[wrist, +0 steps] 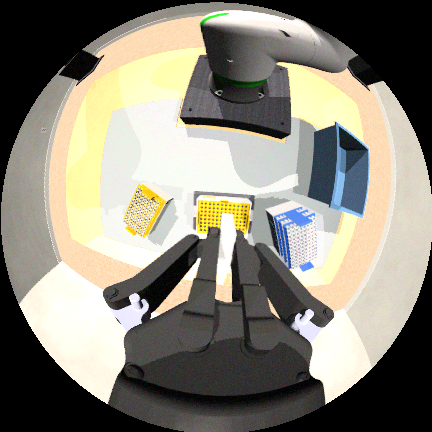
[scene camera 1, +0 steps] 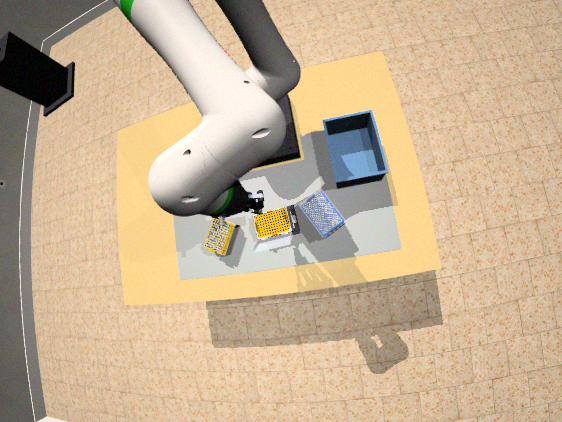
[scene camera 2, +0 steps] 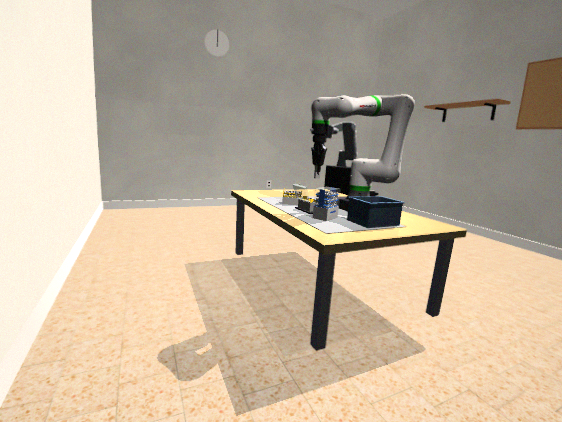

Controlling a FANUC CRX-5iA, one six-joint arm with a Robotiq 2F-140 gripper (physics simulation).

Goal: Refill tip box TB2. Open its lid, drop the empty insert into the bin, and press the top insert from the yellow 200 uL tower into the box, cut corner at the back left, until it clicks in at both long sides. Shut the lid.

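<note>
Tip box TB2 [scene camera 1: 272, 223] [scene camera 2: 306, 204] [wrist: 223, 214] stands mid-mat in a dark holder. Its yellow insert shows rows of dark holes. A pale, see-through shape along its front side in scene camera 1 looks like the open lid; its angle is unclear, and my fingers hide that side in the wrist view. The yellow tower [scene camera 1: 219, 238] [scene camera 2: 292, 194] [wrist: 145, 212] stands left of the box, turned at an angle, its top insert full of pale tips. The blue bin [scene camera 1: 356, 150] [scene camera 2: 375, 212] [wrist: 338, 185] is at the back right. My gripper [scene camera 2: 316, 175] [wrist: 225, 223] is shut and empty, above the box area.
A blue tip tower [scene camera 1: 322, 214] [scene camera 2: 326, 204] [wrist: 297, 237] stands right of the box, between it and the bin. The arm's dark base plate [wrist: 235, 112] is behind the grey mat [scene camera 1: 370, 235]. The arm covers the back left of the table in scene camera 1.
</note>
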